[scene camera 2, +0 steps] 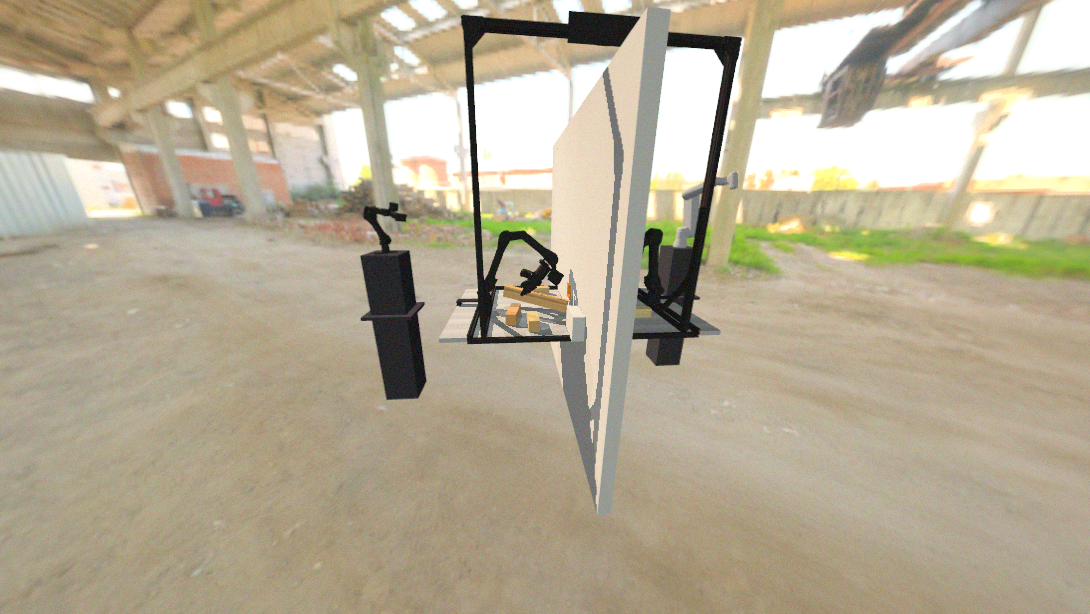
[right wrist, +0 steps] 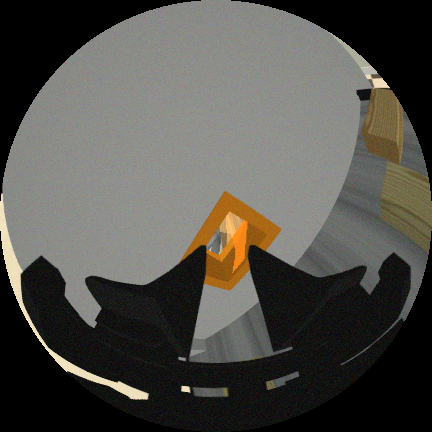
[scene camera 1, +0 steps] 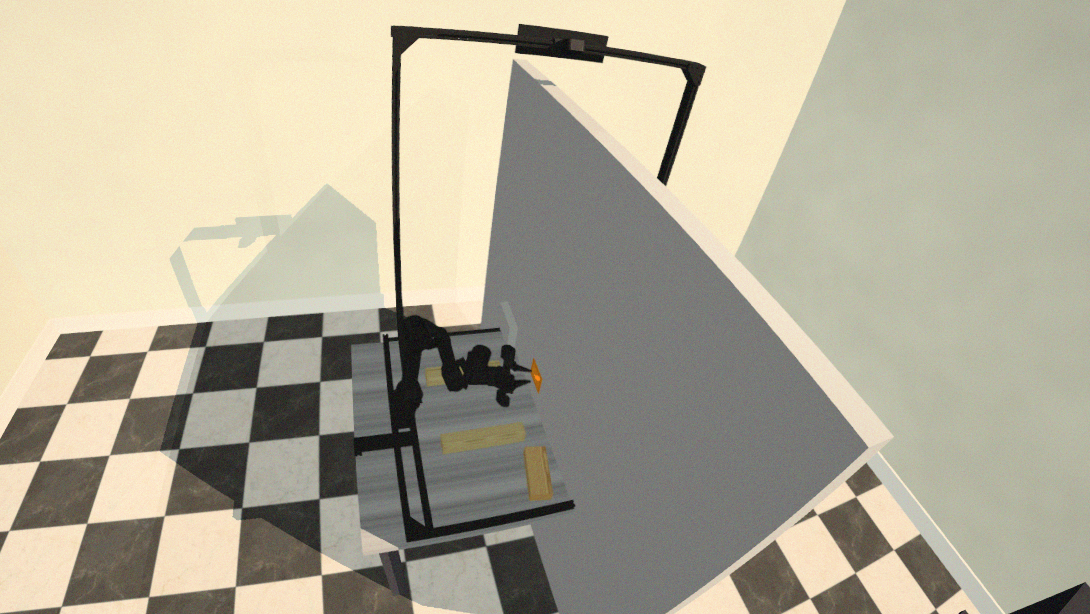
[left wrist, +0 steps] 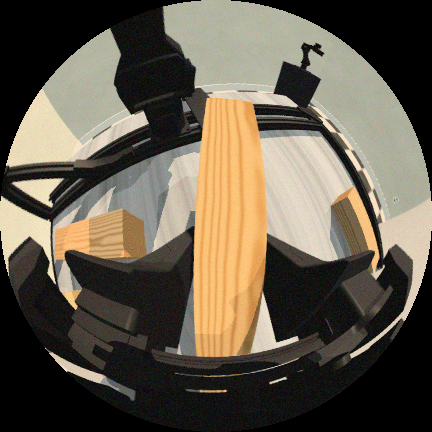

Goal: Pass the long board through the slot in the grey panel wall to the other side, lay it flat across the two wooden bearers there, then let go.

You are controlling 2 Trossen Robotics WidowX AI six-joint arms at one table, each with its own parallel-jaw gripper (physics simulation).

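Frame: origin at the left arm's base, x ahead, y left, z up, level; metres.
Where they show: left gripper, between the fingertips: [scene camera 2: 522, 295] [left wrist: 224, 232]; right gripper, between the fingertips: [right wrist: 227, 250] [scene camera 1: 531, 376]; left arm's base, origin of its link: [left wrist: 168, 127]; right arm's base, origin of its link: [scene camera 2: 653, 302] [scene camera 1: 402, 419].
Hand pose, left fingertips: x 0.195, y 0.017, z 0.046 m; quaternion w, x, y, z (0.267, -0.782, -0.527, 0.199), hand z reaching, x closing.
Note:
Each offset is from my left fingertips to the top centre of the thing. "pt": to the spot under its first point.
My left gripper [scene camera 2: 525, 290] [left wrist: 224, 232] is shut on the long board [scene camera 2: 550, 302] [left wrist: 230, 175], whose one end points toward the grey panel wall [scene camera 1: 648, 343] [scene camera 2: 581, 190] [right wrist: 150, 125]. My right gripper [scene camera 1: 529, 376] [right wrist: 227, 250] is partly open and empty, its tips close to the orange slot frame @(0.262 m ahead, 0.061 m right, 0.072 m up) [scene camera 1: 536, 369] [scene camera 2: 569, 289] [right wrist: 225, 200], on the panel's other side. The slot looks tilted in the right wrist view, and light wood shows through it. One pale bearer @(0.490 m ahead, 0.090 m left, 0.021 m down) [scene camera 1: 482, 438] [right wrist: 410, 200] lies on the table; the other bearer @(0.500 m ahead, 0.174 m right, 0.021 m down) [scene camera 1: 434, 376] is partly behind the right arm.
A wooden block @(0.361 m ahead, 0.236 m left, 0.027 m down) [scene camera 1: 537, 472] [right wrist: 384, 120] lies near the panel on the right arm's side. Two short blocks @(0.046 m back, 0.170 m right, 0.015 m down) [scene camera 2: 513, 313] @(0.041 m ahead, 0.275 m right, 0.015 m down) [scene camera 2: 533, 321] lie below the board in scene camera 2. A white block @(pt 0.203 m ahead, 0.432 m right, 0.004 m up) [scene camera 2: 576, 324] stands against the panel. A black frame [scene camera 1: 396, 190] [scene camera 2: 472, 167] surrounds the table.

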